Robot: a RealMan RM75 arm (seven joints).
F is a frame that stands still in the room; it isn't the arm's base.
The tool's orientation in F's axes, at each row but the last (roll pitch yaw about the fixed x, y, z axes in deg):
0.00 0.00 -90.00
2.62 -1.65 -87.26
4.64 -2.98 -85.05
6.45 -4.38 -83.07
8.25 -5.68 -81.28
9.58 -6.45 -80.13
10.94 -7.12 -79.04
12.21 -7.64 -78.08
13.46 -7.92 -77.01
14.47 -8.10 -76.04
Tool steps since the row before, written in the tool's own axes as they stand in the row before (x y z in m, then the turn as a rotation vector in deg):
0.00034 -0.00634 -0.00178 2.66 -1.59 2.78
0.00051 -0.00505 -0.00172 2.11 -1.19 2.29
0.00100 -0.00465 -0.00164 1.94 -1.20 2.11
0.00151 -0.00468 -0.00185 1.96 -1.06 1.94
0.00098 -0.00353 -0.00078 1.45 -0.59 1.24
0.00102 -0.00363 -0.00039 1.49 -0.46 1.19
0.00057 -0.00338 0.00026 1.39 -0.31 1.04
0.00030 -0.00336 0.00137 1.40 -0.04 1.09
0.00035 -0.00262 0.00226 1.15 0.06 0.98
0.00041 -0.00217 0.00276 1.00 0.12 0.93
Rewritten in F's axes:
-0.00634 -0.00034 -0.00178 -1.59 -2.66 2.78
-0.00493 -0.00080 -0.00193 -1.19 -2.10 2.29
-0.00439 -0.00149 -0.00196 -1.20 -1.94 2.10
-0.00421 -0.00221 -0.00224 -1.04 -1.96 1.95
-0.00318 -0.00160 -0.00118 -0.55 -1.43 1.28
-0.00327 -0.00171 -0.00087 -0.41 -1.45 1.26
-0.00319 -0.00124 -0.00031 -0.25 -1.33 1.13
-0.00345 -0.00095 0.00066 -0.01 -1.28 1.23
-0.00297 -0.00082 0.00162 0.06 -1.02 1.12
-0.00268 -0.00078 0.00217 0.09 -0.86 1.06

